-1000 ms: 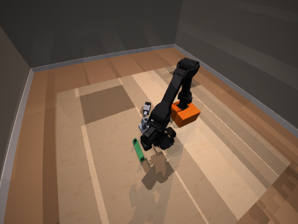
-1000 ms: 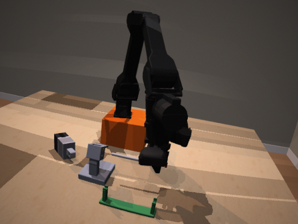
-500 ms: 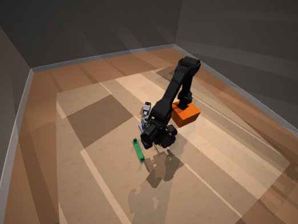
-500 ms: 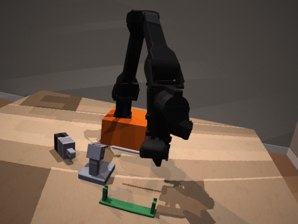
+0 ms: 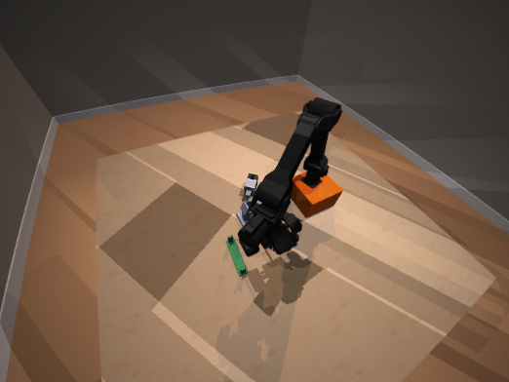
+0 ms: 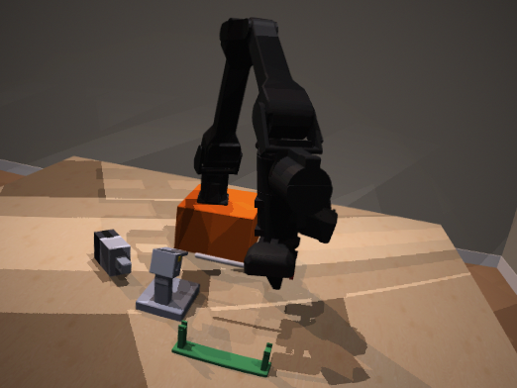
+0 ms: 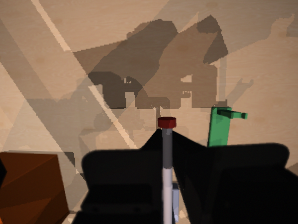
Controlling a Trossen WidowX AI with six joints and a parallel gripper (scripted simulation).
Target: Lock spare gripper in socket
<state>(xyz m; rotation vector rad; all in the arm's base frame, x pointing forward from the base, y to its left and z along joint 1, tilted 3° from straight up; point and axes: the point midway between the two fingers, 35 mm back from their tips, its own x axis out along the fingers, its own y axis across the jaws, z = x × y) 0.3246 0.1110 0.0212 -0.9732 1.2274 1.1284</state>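
The green rack lies 9 cm ahead of my gripper tip, 7 cm to the right of it and 6 cm below it. Also, from my gripper tip: socket: 5 cm behind, 17 cm to the right, 3 cm below; spare gripper: 13 cm behind, 28 cm to the right, 5 cm below.
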